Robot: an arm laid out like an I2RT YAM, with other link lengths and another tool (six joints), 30 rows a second.
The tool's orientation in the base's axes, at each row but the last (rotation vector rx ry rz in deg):
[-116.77 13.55 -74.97]
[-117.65 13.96 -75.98]
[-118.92 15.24 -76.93]
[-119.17 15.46 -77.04]
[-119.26 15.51 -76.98]
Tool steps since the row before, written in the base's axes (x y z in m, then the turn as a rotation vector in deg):
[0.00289 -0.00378 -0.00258 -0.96 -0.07 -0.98]
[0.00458 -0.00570 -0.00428 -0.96 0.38 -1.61]
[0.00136 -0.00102 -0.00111 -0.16 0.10 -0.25]
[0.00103 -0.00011 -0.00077 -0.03 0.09 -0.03]
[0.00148 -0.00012 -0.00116 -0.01 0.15 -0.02]
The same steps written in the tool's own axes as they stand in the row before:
[0.00135 0.00505 0.00141 -1.14 0.48 -0.61]
[0.00176 0.00788 0.00258 -1.82 0.53 -0.25]
[0.00030 0.00170 0.00107 -0.31 0.05 -0.03]
[-0.00005 0.00072 0.00107 -0.08 -0.06 0.02]
[-0.00013 0.00104 0.00156 -0.09 -0.11 0.06]

